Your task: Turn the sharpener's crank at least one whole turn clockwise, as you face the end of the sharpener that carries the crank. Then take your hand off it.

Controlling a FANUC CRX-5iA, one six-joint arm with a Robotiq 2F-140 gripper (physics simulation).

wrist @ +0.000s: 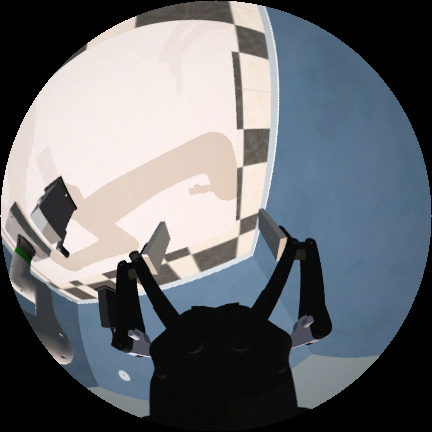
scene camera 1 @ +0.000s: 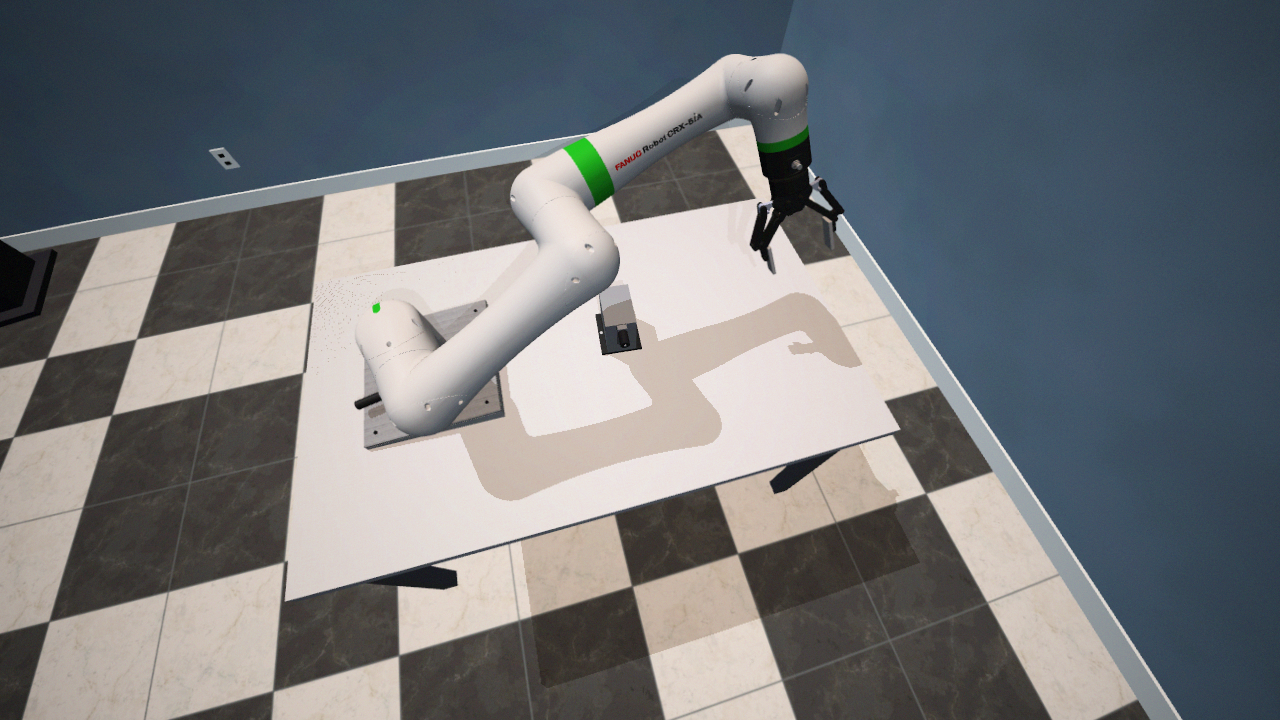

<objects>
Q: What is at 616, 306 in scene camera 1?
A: A sharpener.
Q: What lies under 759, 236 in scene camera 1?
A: My gripper.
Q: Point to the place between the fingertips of my gripper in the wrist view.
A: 211, 224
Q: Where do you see a sharpener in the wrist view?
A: At 51, 214
</objects>
